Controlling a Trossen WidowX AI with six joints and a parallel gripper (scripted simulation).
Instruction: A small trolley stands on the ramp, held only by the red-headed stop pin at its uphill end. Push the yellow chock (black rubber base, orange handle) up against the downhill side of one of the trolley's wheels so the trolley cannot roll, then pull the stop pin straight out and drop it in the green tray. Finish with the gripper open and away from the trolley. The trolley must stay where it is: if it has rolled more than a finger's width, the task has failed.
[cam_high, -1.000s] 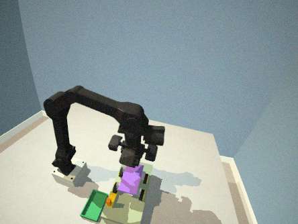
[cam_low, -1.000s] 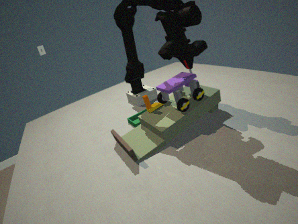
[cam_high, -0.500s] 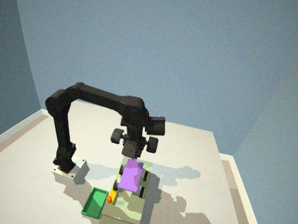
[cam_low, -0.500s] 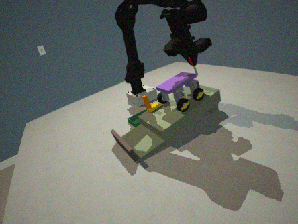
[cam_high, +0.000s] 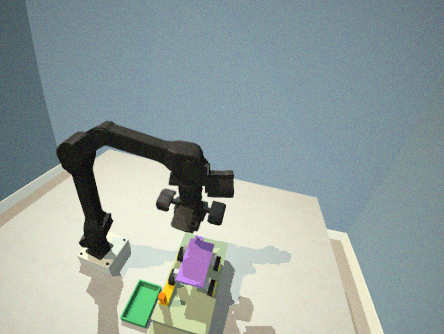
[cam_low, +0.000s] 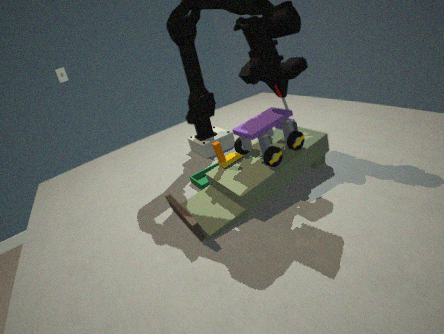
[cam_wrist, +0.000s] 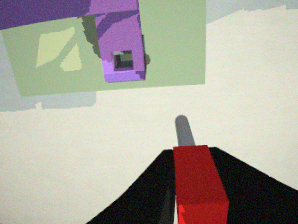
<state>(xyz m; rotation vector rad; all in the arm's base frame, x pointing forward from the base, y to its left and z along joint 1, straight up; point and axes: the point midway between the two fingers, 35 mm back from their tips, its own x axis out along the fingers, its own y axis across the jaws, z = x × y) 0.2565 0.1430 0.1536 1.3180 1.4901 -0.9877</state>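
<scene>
Now: the yellow chock 20 mm ahead of my gripper tip, 200 mm to the right of it and 90 mm below it. The rest, counted from my gripper tip: trolley 60 mm ahead, 110 mm to the right, 60 mm below; pale green ramp 70 mm ahead, 110 mm to the right, 130 mm below; red-headed stop pin right at my gripper tip.
</scene>
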